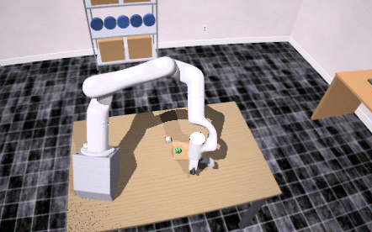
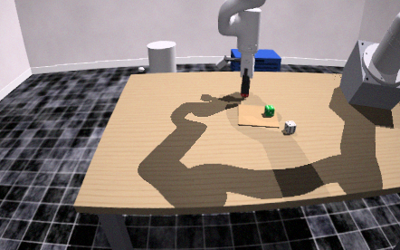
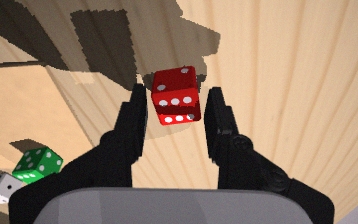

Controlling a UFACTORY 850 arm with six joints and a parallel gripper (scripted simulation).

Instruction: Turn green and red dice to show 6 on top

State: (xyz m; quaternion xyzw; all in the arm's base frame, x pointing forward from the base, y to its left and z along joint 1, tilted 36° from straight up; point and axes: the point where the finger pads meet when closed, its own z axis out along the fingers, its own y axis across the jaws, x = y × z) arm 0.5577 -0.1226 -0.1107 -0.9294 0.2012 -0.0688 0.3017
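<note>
Now: the red die 2 cm below my hand. Also, from my hand: tan mat (17 cm to the left, 4 cm below); then green die (17 cm to the left, 5 cm behind, 2 cm below); then white die (28 cm to the left, 8 cm behind, 2 cm below).
</note>
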